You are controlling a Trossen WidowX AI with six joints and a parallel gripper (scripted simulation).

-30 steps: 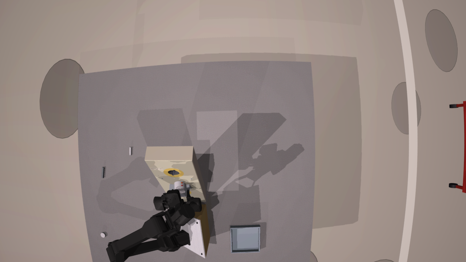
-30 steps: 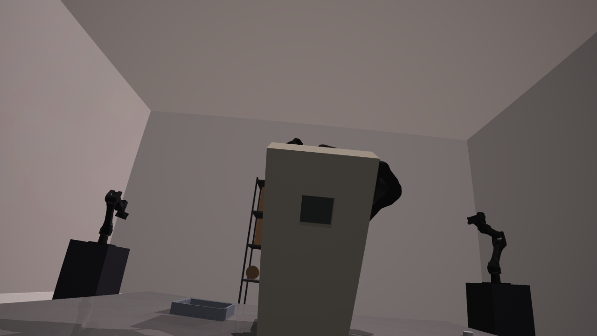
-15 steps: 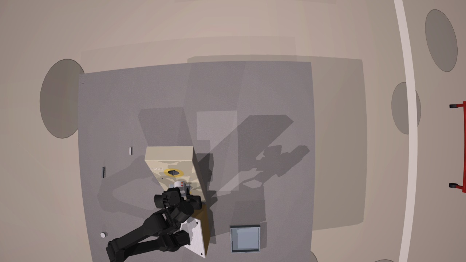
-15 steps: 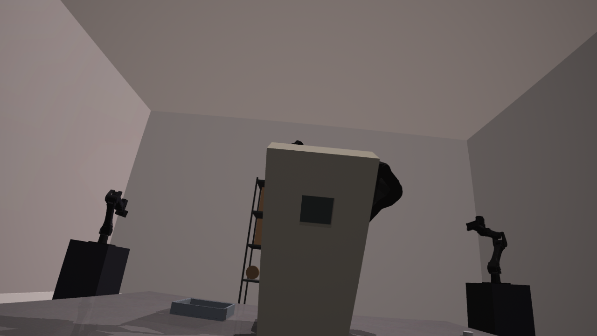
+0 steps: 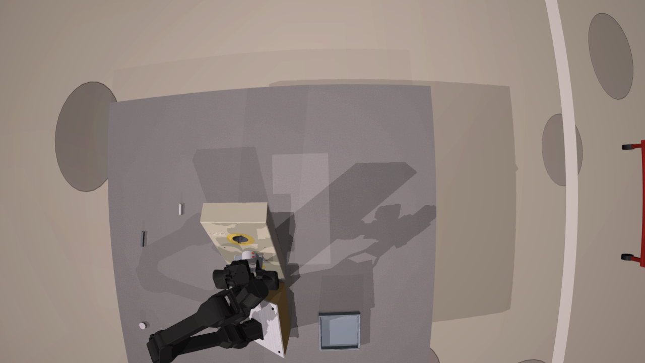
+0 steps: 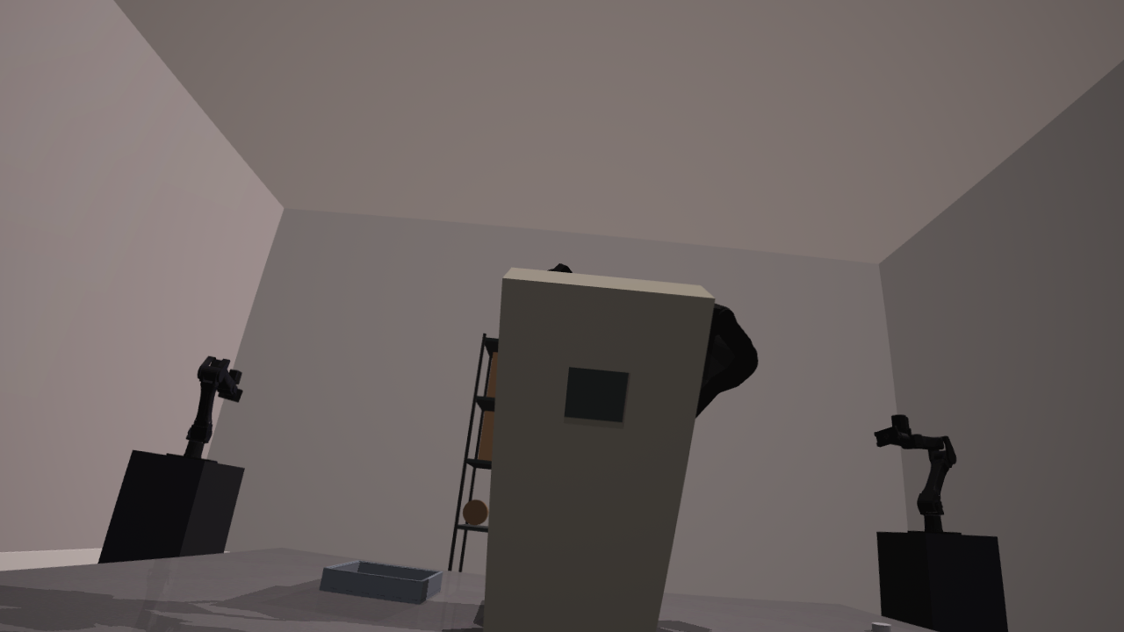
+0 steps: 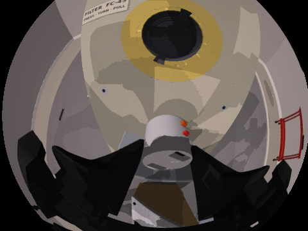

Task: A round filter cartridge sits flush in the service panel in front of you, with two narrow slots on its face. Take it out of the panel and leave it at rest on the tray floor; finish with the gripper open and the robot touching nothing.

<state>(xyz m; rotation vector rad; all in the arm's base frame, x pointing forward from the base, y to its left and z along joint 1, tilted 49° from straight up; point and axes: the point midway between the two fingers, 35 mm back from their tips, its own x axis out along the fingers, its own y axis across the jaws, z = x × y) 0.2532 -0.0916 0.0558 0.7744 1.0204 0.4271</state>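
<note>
The tray lies 340 mm behind my gripper tip, 260 mm to the right of it and 210 mm below it. From my gripper tip the other things lie so: filter cartridge: right at my gripper tip.
</note>
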